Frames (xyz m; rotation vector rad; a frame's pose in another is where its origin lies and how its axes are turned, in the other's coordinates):
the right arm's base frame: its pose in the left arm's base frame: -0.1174 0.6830 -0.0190 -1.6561 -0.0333 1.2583
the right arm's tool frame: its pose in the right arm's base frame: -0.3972 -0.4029 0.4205 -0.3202 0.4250 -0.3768
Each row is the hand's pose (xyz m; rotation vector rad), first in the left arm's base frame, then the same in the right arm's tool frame.
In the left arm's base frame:
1: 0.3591 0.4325 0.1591 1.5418 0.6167 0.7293
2: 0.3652 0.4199 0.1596 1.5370 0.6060 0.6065
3: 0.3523 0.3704 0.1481 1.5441 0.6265 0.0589
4: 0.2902 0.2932 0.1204 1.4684 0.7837 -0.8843
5: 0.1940 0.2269 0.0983 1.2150 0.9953 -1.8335
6: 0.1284 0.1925 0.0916 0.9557 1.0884 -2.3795
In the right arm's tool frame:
1: 0.5456 0.5865 -0.6079 -2.5882 0.6573 -0.3814
2: 0.5451 0.5925 -0.6205 -2.6150 0.5364 -0.2925
3: 0.5163 0.6290 -0.6448 -2.5680 -0.0338 0.0169
4: 0.4392 0.6961 -0.6559 -2.1133 -0.9768 0.3075
5: 0.3362 0.7543 -0.6431 -1.3207 -1.7210 0.3892
6: 0.2681 0.7811 -0.6302 -0.7567 -2.0170 0.3911

